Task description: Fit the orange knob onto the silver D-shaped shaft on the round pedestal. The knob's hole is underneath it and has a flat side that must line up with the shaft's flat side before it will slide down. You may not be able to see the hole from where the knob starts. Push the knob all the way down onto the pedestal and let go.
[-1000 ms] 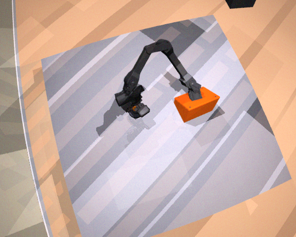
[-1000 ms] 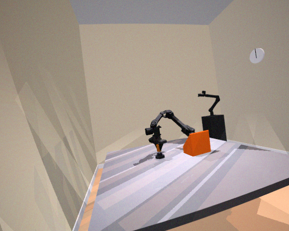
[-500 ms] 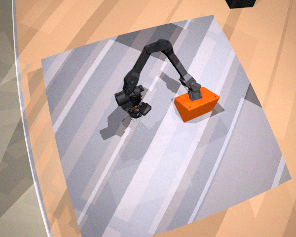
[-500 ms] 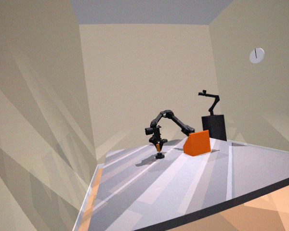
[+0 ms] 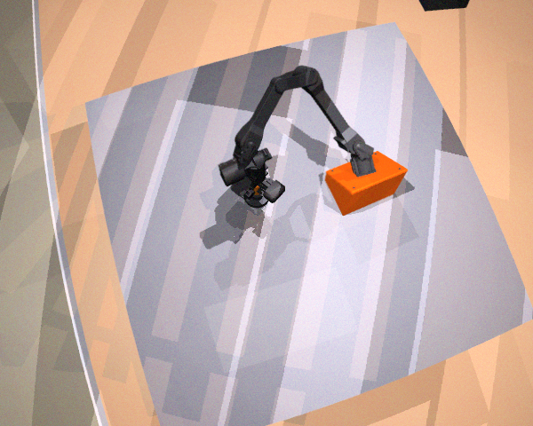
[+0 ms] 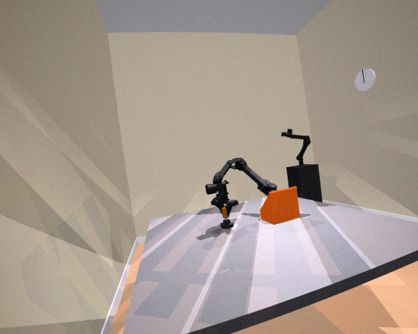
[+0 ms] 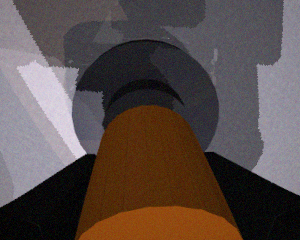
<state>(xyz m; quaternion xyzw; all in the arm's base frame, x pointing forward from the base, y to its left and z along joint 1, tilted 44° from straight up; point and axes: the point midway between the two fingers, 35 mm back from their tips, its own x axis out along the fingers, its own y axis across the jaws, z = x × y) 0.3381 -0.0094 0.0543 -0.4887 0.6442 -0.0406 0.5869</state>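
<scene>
Right now my gripper tip is 3 cm below the orange knob. Round my gripper tip: dark round pedestal (4 cm below).
</scene>
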